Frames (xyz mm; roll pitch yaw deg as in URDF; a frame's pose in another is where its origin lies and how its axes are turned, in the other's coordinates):
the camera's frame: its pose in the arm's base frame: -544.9 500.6 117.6 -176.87 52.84 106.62
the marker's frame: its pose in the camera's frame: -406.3 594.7 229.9 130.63 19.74 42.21
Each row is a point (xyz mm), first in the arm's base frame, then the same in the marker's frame.
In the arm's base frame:
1: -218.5 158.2 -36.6
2: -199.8 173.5 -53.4
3: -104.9 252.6 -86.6
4: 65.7 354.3 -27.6
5: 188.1 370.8 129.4
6: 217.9 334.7 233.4
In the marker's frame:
1: -97.2 416.3 234.1
2: -70.3 422.4 223.9
3: 48.1 404.8 178.7
4: 183.5 274.8 91.0
5: 191.5 91.1 12.9
6: 136.0 -3.4 -18.7

